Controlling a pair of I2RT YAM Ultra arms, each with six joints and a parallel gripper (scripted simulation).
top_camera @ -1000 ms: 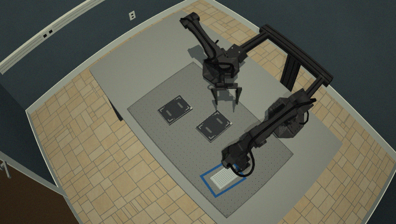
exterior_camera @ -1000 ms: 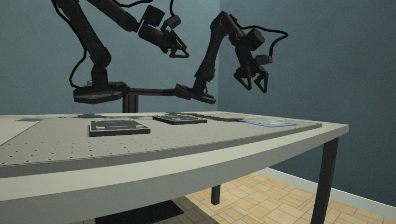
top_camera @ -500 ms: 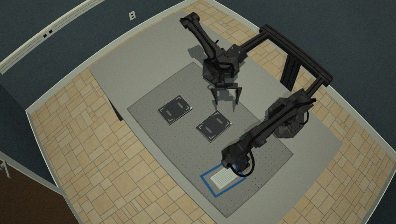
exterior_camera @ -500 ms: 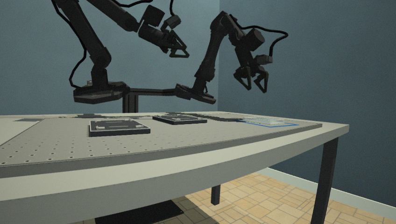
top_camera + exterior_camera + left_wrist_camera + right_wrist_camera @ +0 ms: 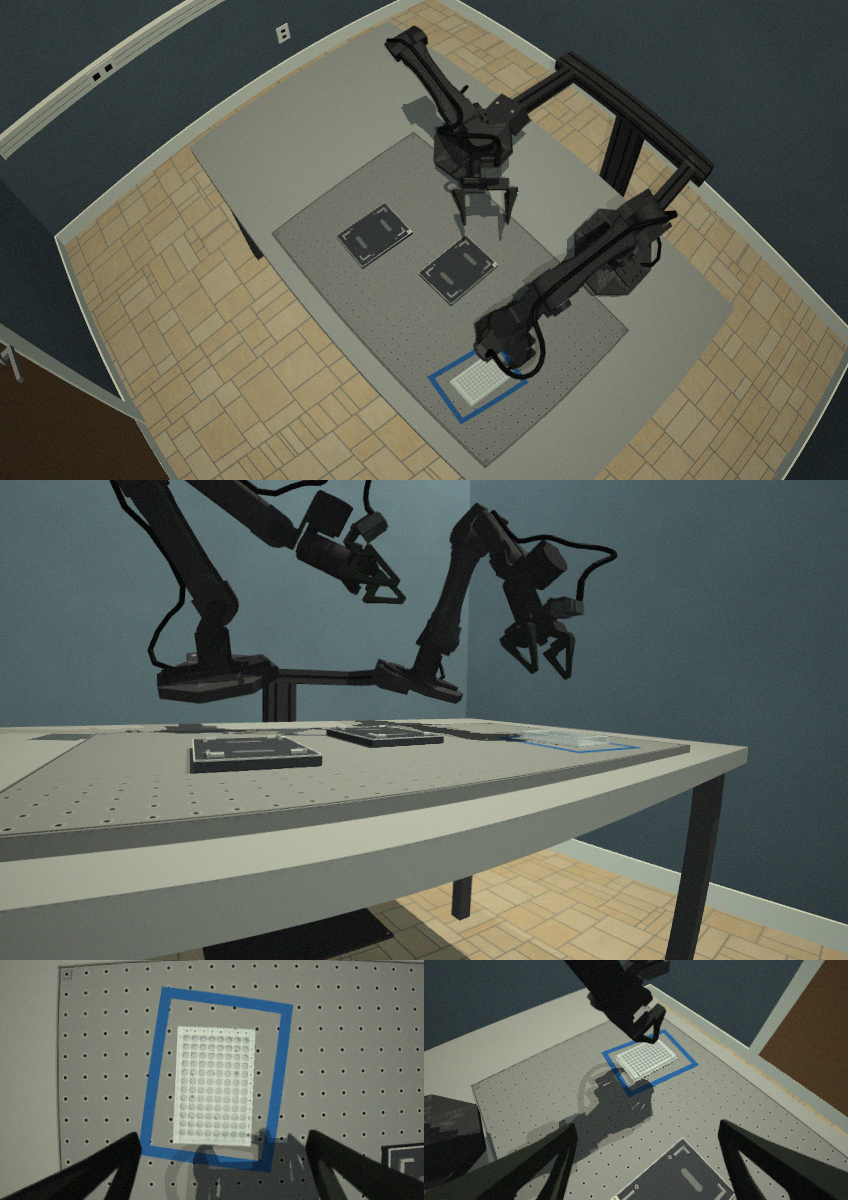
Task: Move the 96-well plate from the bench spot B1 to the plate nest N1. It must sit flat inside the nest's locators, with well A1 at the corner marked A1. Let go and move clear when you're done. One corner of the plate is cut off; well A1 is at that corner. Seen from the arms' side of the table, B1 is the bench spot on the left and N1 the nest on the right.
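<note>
Right now the 96-well plate is 30 mm ahead of my left hand and 110 mm below it. From my left hand the other things lie so: A1 label (220 mm behind, 190 mm to the right, 110 mm below).
</note>
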